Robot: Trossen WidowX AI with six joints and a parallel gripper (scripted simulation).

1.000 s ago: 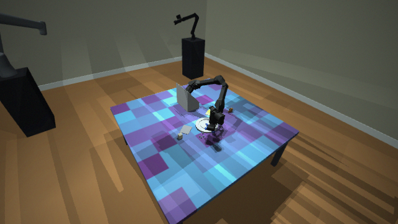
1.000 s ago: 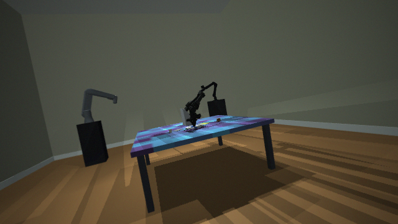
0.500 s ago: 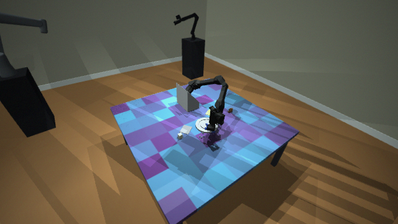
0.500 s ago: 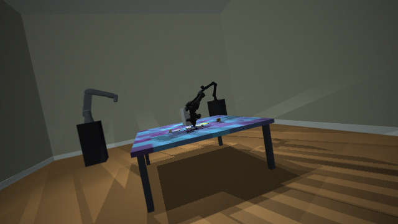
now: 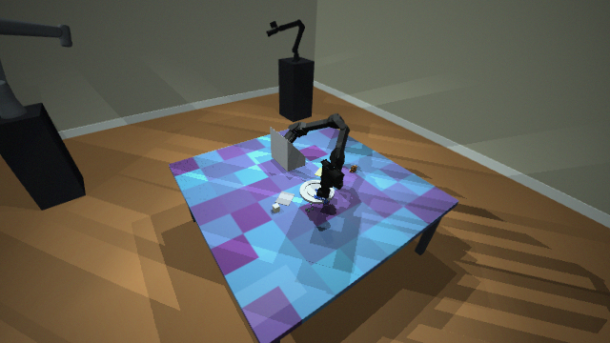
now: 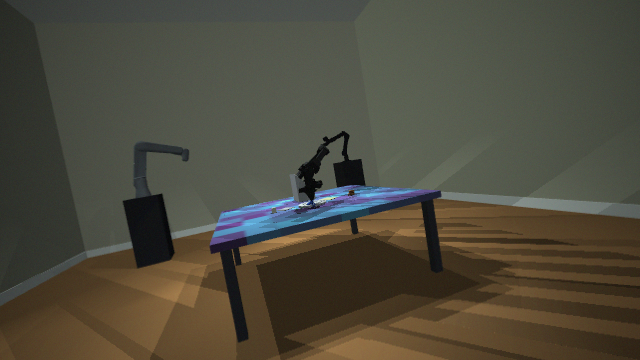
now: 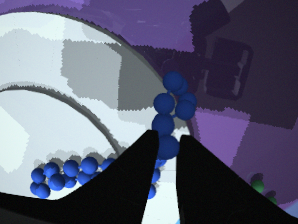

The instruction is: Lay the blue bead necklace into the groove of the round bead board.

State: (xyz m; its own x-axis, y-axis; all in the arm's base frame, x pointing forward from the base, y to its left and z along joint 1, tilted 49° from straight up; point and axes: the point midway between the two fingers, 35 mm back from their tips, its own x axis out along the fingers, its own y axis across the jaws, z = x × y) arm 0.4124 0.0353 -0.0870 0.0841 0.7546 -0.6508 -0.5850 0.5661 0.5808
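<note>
Right now the round white bead board is 90 mm behind my gripper tip, 30 mm to the left of it and 30 mm below it. The rest, counted from my gripper tip: cream cube 100 mm behind, 250 mm to the right, 20 mm below; then yellow patch 190 mm behind, 190 mm to the left, 40 mm below; then flat grey square 150 mm behind, 160 mm to the right, 40 mm below.
</note>
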